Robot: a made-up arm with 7 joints.
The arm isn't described. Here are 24 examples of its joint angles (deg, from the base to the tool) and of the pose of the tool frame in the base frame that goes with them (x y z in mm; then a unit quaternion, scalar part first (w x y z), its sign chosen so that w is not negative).
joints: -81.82 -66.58 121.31 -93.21 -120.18 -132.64 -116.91
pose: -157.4 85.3 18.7 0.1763 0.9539 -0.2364 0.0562
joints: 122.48 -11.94 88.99 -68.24 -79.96 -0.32 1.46
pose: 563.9 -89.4 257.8 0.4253 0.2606 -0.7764 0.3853
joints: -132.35 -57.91 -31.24 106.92 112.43 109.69 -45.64
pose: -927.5 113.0 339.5 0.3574 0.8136 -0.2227 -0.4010
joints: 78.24 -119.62 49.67 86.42 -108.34 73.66 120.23
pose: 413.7 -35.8 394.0 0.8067 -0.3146 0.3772 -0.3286
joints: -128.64 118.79 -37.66 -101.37 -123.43 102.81 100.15
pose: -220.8 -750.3 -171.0 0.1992 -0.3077 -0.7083 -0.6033
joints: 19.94 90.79 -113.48 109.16 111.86 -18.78 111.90
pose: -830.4 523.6 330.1 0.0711 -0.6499 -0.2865 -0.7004
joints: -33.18 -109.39 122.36 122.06 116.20 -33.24 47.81
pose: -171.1 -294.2 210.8 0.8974 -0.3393 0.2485 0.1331
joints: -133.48 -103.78 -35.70 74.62 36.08 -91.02 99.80
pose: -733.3 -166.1 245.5 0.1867 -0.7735 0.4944 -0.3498
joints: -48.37 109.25 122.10 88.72 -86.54 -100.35 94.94
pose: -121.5 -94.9 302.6 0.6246 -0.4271 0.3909 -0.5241
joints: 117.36 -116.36 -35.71 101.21 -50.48 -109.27 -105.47
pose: 406.2 -440.9 75.3 0.1846 0.0065 -0.2963 -0.9371
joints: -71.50 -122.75 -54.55 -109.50 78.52 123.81 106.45
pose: -246.1 215.7 -143.4 0.5404 -0.0836 -0.7792 -0.3063
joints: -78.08 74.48 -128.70 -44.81 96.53 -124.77 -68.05
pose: -480.4 -438.6 234.3 0.7544 0.1859 -0.5334 -0.3344
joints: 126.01 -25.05 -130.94 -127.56 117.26 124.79 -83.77
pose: 8.6 -382.7 433.4 0.0439 -0.0253 -0.9983 0.0297
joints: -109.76 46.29 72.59 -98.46 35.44 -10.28 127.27
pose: -455.3 -433.4 432.3 0.7782 -0.1656 -0.3152 -0.5173
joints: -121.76 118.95 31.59 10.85 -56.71 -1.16 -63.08
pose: -209.1 -205.1 -116.1 0.3510 0.7085 -0.5204 0.3226
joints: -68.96 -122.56 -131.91 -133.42 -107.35 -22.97 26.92
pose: 360.7 359.4 -136.0 0.6136 0.4120 -0.6473 0.1863
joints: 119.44 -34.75 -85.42 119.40 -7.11 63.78 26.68
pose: 36.9 -412.2 1163.6 0.3005 -0.0692 0.7894 -0.5307
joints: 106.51 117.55 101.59 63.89 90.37 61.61 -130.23
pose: 47.2 12.8 632.3 0.0404 0.1309 0.3534 -0.9254
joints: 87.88 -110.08 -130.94 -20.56 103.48 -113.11 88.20
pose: 297.8 -526.9 66.7 0.7726 -0.2820 -0.5129 0.2461
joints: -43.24 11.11 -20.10 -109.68 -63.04 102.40 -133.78
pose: -595.9 91.8 428.8 0.3118 -0.0780 -0.9174 -0.2345
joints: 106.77 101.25 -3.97 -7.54 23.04 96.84 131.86
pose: 583.5 -174.3 273.9 0.8636 -0.2282 0.3982 -0.2088
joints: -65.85 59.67 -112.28 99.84 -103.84 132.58 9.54
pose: -311.8 -411.2 326.7 0.5002 0.6220 -0.5587 -0.2254
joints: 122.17 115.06 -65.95 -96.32 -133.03 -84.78 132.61
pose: 511.5 439.7 91.9 0.4070 -0.6563 -0.5465 0.3239
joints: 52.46 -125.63 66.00 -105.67 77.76 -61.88 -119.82
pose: 638.4 243.0 60.2 0.1620 -0.5574 0.6963 -0.4222
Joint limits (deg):
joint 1: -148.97..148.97
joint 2: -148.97..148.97
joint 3: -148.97..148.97
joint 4: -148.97..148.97
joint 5: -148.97..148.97
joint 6: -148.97..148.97
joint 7: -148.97..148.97
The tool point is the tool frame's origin. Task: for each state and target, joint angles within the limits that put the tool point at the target. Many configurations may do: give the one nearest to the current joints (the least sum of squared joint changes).
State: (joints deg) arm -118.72 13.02 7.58 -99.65 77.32 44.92 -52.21
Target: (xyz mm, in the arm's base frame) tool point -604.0 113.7 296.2
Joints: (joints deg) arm -126.92 -34.14 18.57 -97.66 108.76 52.98 -58.51
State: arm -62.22 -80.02 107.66 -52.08 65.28 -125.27 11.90
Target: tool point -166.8 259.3 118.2
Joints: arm -85.27 -121.63 111.74 -73.28 95.51 -116.43 8.42
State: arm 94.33 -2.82 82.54 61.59 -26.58 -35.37 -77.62
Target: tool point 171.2 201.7 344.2
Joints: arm 110.85 -3.15 72.69 40.33 -38.12 -42.10 -70.37
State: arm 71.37 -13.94 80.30 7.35 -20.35 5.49 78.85
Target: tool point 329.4 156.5 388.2
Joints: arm 113.10 15.72 64.73 -10.35 -41.98 -4.57 68.88
